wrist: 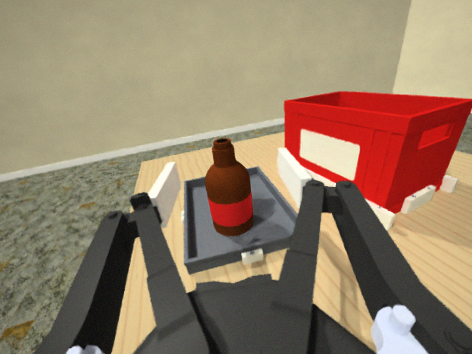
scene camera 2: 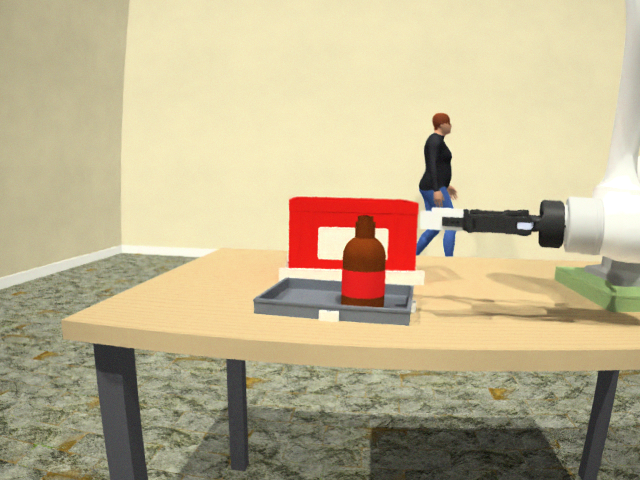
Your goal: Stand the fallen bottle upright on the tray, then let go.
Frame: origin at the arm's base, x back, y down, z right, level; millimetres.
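Where they show: gripper, fingertip midpoint: (wrist: pixel 228 167) (scene camera 2: pixel 426 217); arm's base at its link origin: (scene camera 2: pixel 633 279).
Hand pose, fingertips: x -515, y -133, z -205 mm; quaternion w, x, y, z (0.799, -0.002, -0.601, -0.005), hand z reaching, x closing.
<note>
Things, the pixels of their centre, and the offset from my fingertips. Level surfaces: height alone.
- brown bottle with a red label, body centre: (wrist: pixel 228 185) (scene camera 2: pixel 364 261) dx -100, dy +80, dz +22 mm
- grey tray at the middle of its body: (scene camera 2: pixel 339 298) (wrist: pixel 233 204) dx -140, dy +150, dz +36 mm
- red crate at the middle of its body: (scene camera 2: pixel 351 237) (wrist: pixel 356 141) dx -133, dy +75, dz +331 mm
- wooden table at its surface level: dy +163 mm
A brown bottle with a red label (scene camera 2: pixel 363 284) (wrist: pixel 231 212) stands upright on the grey tray (scene camera 2: pixel 330 312) (wrist: pixel 189 225), toward the tray's right side in the scene view. My gripper (scene camera 2: pixel 429 219) (wrist: pixel 228 167) is open and empty. In the scene view it is level, to the right of the bottle and higher than the tray, with a gap between its fingertips and the bottle. In the wrist view the bottle shows ahead, between the two white fingertips but farther off, and neither fingertip touches it.
A red crate (scene camera 2: pixel 305 232) (wrist: pixel 395 165) stands beside the tray, behind it in the scene view, with white strips at its base. The wooden table (scene camera 2: pixel 170 310) (wrist: pixel 425 260) bears both. A person (scene camera 2: pixel 436 160) is beyond the table. A green base block (scene camera 2: pixel 584 291) is at the right.
</note>
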